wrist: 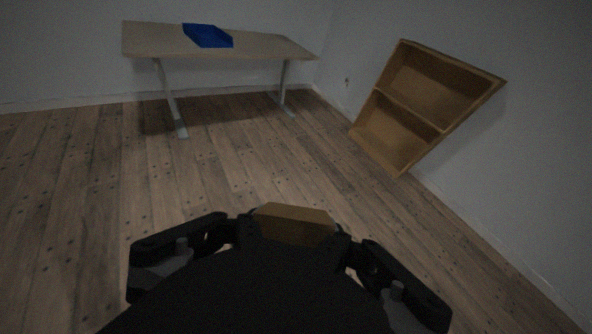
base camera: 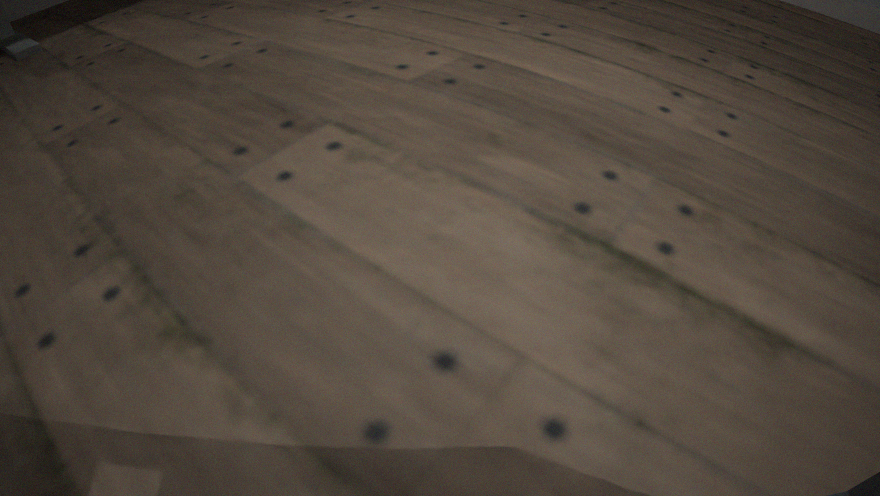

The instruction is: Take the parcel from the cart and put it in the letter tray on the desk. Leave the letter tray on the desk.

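Frame: origin at the arm's base, x ahead, y left, z up, level; millimetres.
Where they show: gripper, fingertip midpoint: (wrist: pixel 295 219).
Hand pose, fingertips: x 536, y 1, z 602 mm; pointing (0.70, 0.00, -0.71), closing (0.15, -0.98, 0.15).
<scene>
After its pixels a point has its place.
The parcel (wrist: pixel 295 225) {y 3, x 511, z 647 mm}, a brown box, sits between the fingertips at the bottom middle of the wrist view. My gripper (wrist: pixel 295 219) {y 1, x 536, z 603 mm} is shut on it and holds it in the air over the floor. The blue letter tray (wrist: pixel 209 37) {y 1187, x 1875, z 326 mm} lies on the desk (wrist: pixel 155 46) {y 1223, x 1390, z 323 mm}, a pale wooden top on grey legs at the upper left of the wrist view, well away from the gripper. The cart does not show in either view. The gripper and the parcel do not show in the base camera view.
A wooden shelf unit (wrist: pixel 410 111) {y -689, x 2099, z 232 mm} with two compartments stands by the right wall in the wrist view, right of the desk. Wooden floor (base camera: pixel 431 246) {y 0, x 469, z -396 mm} (wrist: pixel 210 170) {y 746, x 1113, z -397 mm} stretches between the gripper and the desk. A grey desk foot (base camera: pixel 21 48) shows at the base camera's upper left.
</scene>
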